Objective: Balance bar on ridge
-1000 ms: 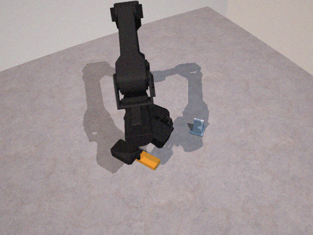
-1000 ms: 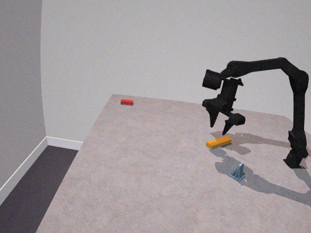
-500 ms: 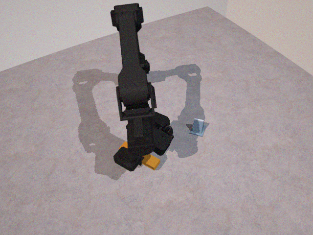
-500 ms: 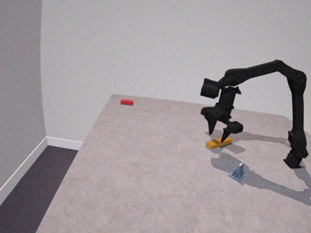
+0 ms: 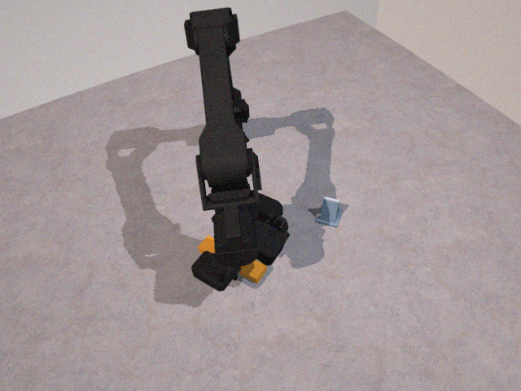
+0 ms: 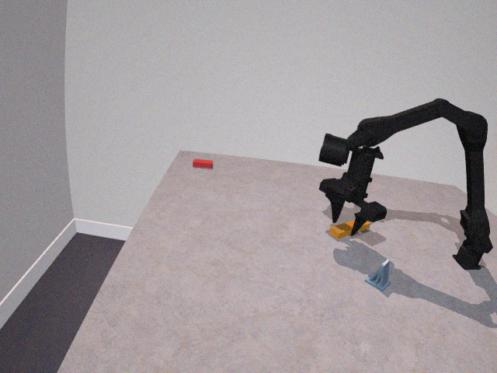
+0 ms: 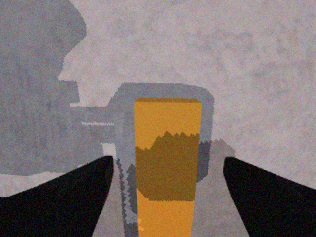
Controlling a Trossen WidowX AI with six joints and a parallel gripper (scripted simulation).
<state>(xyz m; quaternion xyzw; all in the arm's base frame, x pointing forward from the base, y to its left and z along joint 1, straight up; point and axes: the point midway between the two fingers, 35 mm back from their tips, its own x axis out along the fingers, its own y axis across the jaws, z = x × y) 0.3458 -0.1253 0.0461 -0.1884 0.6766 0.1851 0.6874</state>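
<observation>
The bar lies 3 cm behind my gripper tip and 1 cm to the right of it. Round my gripper tip: red block 39 cm ahead, 37 cm to the right.
</observation>
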